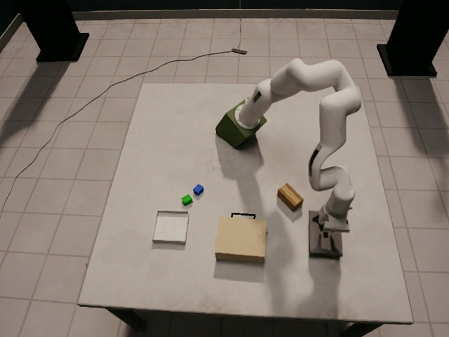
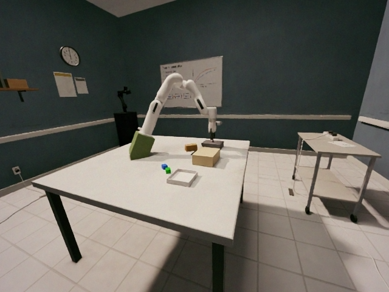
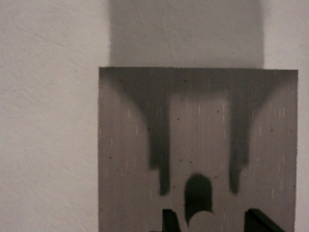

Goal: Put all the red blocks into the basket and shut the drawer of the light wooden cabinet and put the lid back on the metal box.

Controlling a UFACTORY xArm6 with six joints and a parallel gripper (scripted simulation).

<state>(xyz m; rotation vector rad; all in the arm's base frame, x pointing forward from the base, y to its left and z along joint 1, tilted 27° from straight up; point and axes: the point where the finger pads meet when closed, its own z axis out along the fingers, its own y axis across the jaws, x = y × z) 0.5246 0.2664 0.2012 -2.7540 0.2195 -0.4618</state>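
Now: hand 5 cm above the grey metal lid. Round my hand: blue block (55 cm to the right, 23 cm behind, 9 cm below); then light wooden cabinet (35 cm to the right, 6 cm below, 2 cm ahead); then drawer (35 cm to the right, 6 cm below, 1 cm ahead).
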